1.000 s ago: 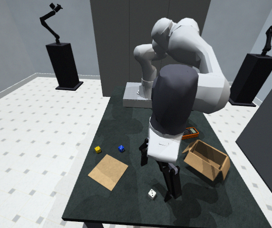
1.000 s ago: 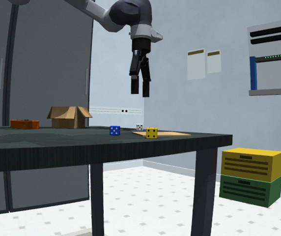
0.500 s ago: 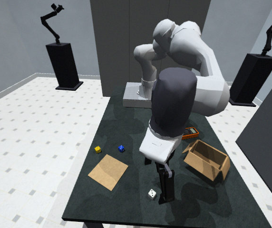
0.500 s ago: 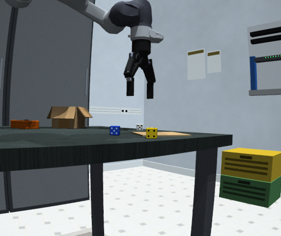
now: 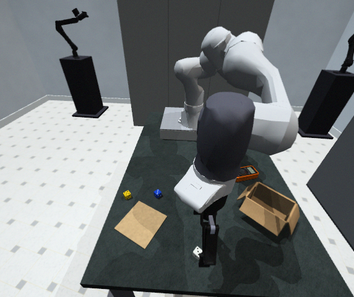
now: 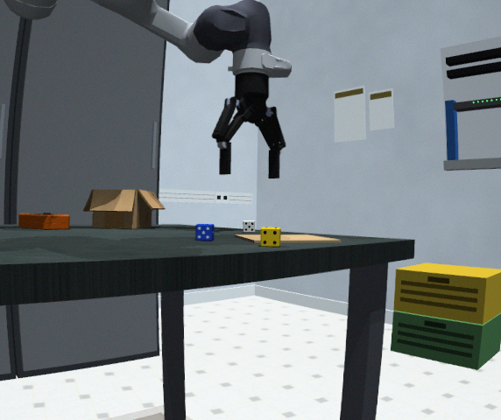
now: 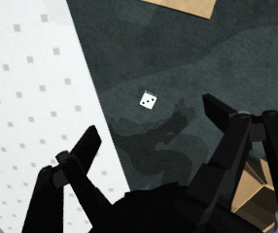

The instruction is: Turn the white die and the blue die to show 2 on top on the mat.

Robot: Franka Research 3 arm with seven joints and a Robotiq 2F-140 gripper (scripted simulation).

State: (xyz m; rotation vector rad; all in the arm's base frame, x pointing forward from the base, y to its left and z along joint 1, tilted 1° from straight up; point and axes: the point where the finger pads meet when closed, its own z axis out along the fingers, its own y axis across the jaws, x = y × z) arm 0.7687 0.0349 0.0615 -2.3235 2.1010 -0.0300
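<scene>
The white die lies 12 cm below my hand. Also, from my hand: tan mat (21 cm to the right, 13 cm below, 9 cm behind); blue die (22 cm behind, 17 cm to the right, 12 cm below); cardboard box (27 cm to the left, 18 cm behind, 9 cm below).
</scene>
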